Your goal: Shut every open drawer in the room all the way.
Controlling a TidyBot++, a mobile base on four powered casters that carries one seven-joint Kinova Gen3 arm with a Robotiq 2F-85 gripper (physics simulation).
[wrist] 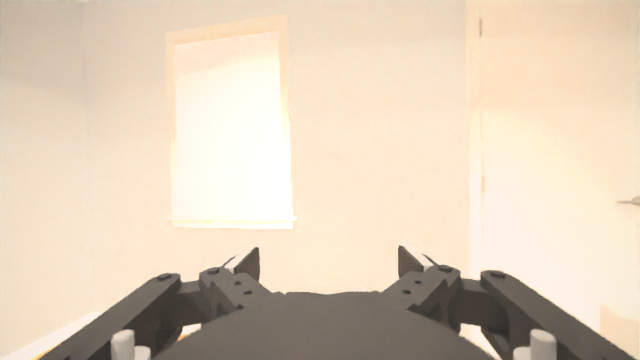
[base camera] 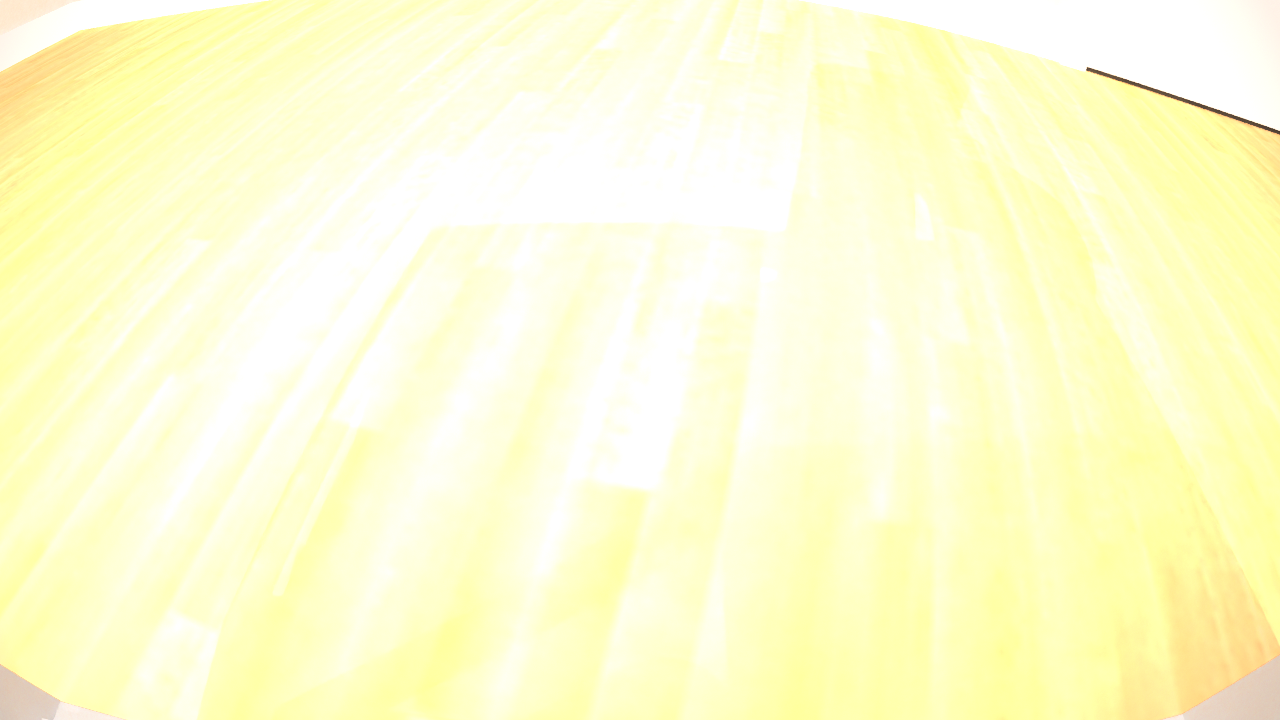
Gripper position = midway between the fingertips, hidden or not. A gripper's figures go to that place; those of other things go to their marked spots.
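Scene:
Window with white blind (wrist: 228, 93), 1830 mm from the lens. White door (wrist: 545, 93), 1800 mm from the lens. My gripper (wrist: 328, 261), 160 mm from the lens.

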